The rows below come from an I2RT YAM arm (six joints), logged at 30 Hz.
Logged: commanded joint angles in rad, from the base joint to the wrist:
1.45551 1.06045 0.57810 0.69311 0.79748 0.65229
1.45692 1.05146 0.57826 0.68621 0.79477 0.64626
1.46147 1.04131 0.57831 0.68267 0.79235 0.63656
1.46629 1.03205 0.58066 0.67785 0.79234 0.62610
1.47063 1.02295 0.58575 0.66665 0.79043 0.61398
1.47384 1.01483 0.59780 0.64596 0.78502 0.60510
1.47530 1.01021 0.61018 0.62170 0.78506 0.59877
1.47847 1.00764 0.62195 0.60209 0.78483 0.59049
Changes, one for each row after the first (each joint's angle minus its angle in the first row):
0.00141 -0.00899 0.00016 -0.00690 -0.00271 -0.00603
0.00596 -0.01914 0.00021 -0.01044 -0.00513 -0.01573
0.01078 -0.02840 0.00256 -0.01526 -0.00514 -0.02619
0.01512 -0.03750 0.00765 -0.02646 -0.00705 -0.03831
0.01833 -0.04562 0.01970 -0.04715 -0.01246 -0.04719
0.01979 -0.05024 0.03208 -0.07141 -0.01242 -0.05352
0.02296 -0.05281 0.04385 -0.09102 -0.01265 -0.06180

